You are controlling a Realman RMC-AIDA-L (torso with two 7-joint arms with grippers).
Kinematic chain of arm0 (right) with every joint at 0, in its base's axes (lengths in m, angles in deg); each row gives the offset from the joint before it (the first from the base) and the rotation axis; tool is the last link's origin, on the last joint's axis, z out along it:
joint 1: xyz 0 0 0.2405 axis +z
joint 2: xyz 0 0 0 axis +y
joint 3: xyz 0 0 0.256 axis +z
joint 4: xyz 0 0 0 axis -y
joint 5: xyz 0 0 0.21 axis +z
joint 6: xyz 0 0 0 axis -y
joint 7: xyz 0 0 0.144 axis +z
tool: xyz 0 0 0
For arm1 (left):
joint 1: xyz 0 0 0.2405 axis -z
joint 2: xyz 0 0 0 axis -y
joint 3: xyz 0 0 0.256 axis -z
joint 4: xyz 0 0 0 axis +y
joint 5: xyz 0 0 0.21 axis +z
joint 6: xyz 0 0 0 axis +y
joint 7: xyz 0 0 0.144 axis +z
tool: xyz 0 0 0
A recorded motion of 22 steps. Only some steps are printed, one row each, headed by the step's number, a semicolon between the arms.
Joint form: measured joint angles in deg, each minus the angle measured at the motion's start. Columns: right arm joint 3, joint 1, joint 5, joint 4, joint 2, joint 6, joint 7; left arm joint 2, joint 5, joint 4, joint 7, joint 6, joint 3, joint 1.
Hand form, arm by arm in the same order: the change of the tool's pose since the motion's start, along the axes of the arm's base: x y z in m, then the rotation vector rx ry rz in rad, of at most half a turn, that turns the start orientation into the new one. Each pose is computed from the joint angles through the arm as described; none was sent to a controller.
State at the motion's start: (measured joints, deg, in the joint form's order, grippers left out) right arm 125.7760 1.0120 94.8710 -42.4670 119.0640 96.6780 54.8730; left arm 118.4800 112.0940 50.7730 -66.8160 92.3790 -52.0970 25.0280
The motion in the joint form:
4: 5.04 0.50 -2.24 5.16 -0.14 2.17 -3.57; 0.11 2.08 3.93 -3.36 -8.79 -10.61 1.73
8: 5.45 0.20 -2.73 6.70 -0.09 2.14 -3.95; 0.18 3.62 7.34 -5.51 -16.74 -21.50 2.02
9: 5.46 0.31 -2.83 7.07 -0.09 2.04 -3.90; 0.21 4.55 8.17 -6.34 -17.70 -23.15 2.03
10: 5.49 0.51 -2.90 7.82 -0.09 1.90 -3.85; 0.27 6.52 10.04 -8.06 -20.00 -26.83 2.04
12: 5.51 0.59 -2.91 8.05 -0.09 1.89 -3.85; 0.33 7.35 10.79 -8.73 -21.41 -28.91 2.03
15: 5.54 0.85 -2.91 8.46 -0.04 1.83 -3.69; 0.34 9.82 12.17 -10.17 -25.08 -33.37 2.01
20: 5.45 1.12 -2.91 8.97 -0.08 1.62 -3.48; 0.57 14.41 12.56 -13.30 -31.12 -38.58 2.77
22: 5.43 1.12 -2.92 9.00 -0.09 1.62 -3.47; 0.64 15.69 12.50 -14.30 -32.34 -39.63 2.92
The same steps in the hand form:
4: 0.0109 -0.0103 -0.0008 0.0290 0.0192 -0.0265; 0.0181 0.0190 -0.0199 0.0019 0.1602 -0.0613
8: 0.0143 -0.0154 -0.0047 0.0212 0.0289 -0.0491; 0.0332 0.0260 -0.0425 0.0114 0.2896 -0.1435
9: 0.0146 -0.0155 -0.0058 0.0173 0.0317 -0.0533; 0.0352 0.0262 -0.0458 0.0094 0.3160 -0.1551
10: 0.0150 -0.0157 -0.0078 0.0118 0.0385 -0.0612; 0.0404 0.0269 -0.0528 0.0117 0.3716 -0.1848
12: 0.0150 -0.0157 -0.0083 0.0104 0.0409 -0.0628; 0.0432 0.0268 -0.0575 0.0143 0.3975 -0.2029
15: 0.0145 -0.0149 -0.0096 0.0067 0.0474 -0.0658; 0.0467 0.0278 -0.0669 0.0311 0.4642 -0.2418
20: 0.0145 -0.0141 -0.0109 0.0008 0.0522 -0.0714; 0.0495 0.0335 -0.0795 0.0729 0.5573 -0.2721
22: 0.0145 -0.0142 -0.0110 0.0001 0.0523 -0.0717; 0.0490 0.0344 -0.0821 0.0807 0.5791 -0.2736

